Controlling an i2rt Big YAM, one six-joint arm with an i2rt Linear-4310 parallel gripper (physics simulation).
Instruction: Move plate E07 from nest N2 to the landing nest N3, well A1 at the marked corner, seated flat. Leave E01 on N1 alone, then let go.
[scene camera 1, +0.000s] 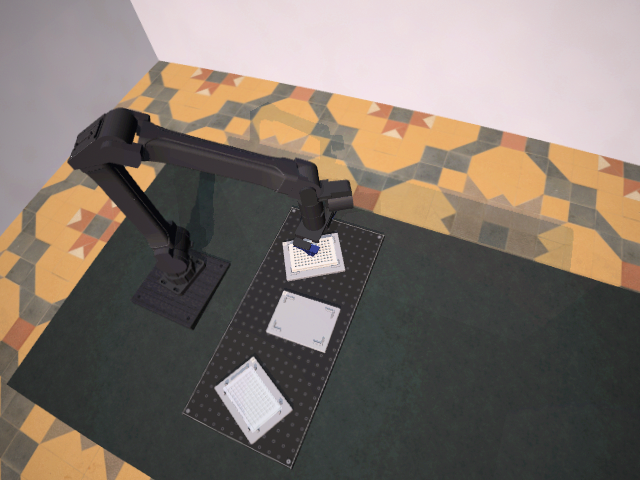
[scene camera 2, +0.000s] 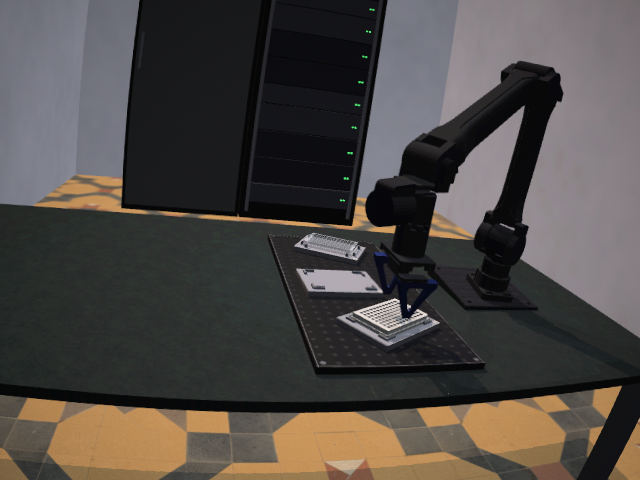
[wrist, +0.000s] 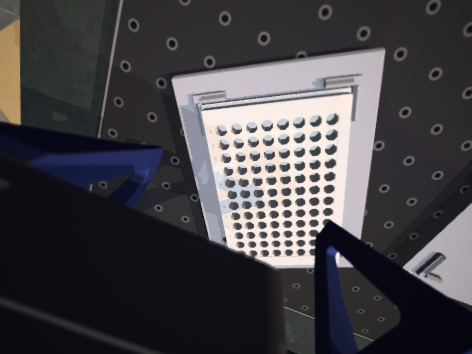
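A cream plate with a grid of round wells (scene camera 1: 328, 256) (scene camera 2: 385, 315) (wrist: 280, 200) lies between the corner brackets of the nest (scene camera 1: 337, 267) (scene camera 2: 356, 328) (wrist: 371, 100) at one end of the perforated board. A clear plate (scene camera 1: 254, 395) (scene camera 2: 330, 242) sits on the nest (scene camera 1: 226, 391) at the other end. The middle nest (scene camera 1: 303, 321) (scene camera 2: 338, 281) (wrist: 452, 265) bears no plate. Labels E07, E01, N1 to N3 and the A1 mark are not readable. My gripper (scene camera 2: 397, 304) (wrist: 244, 195) is open and empty above the cream plate, its blue fingers spread; in scene camera 1 one finger is hidden.
The black perforated board (scene camera 1: 248, 322) (scene camera 2: 330, 346) (wrist: 263, 60) carries the three nests on the dark table (scene camera 1: 439, 361) (scene camera 2: 155, 310). The arm's base (scene camera 1: 180, 289) (scene camera 2: 485, 289) stands beside the board. Dark cabinets (scene camera 2: 191, 103) stand behind the table.
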